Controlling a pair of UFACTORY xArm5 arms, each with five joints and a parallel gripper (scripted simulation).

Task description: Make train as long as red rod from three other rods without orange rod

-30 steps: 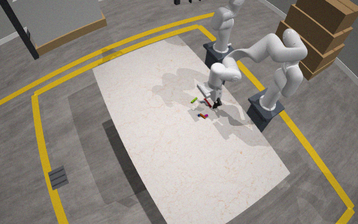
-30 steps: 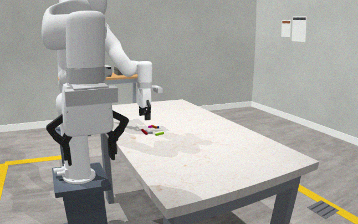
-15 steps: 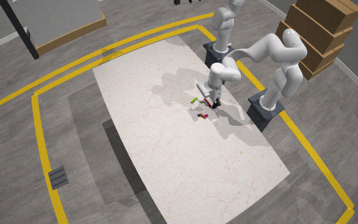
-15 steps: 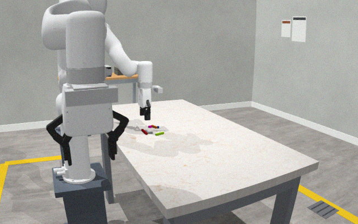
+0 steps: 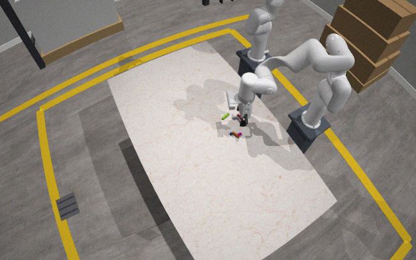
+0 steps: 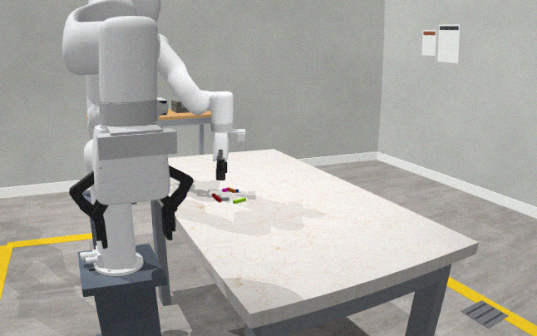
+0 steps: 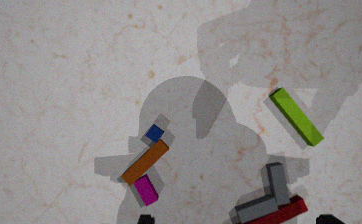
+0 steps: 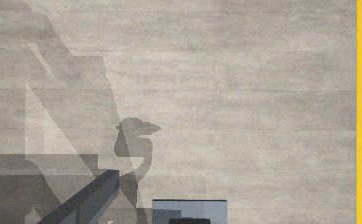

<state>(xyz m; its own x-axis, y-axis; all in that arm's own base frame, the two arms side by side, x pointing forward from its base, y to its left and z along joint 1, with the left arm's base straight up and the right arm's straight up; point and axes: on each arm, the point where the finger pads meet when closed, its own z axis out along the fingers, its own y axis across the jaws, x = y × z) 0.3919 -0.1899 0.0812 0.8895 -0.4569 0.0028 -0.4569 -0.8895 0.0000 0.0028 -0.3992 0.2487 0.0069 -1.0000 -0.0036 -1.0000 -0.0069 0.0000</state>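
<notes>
Now: the magenta rod 80 mm below my left hand, 50 mm to the left of it and 30 mm ahead of it. Round my left hand: orange rod (80 mm below, 50 mm ahead, 40 mm to the left); then red rod (80 mm below, 30 mm to the right, 30 mm behind); then blue rod (80 mm below, 70 mm ahead, 20 mm to the left).
</notes>
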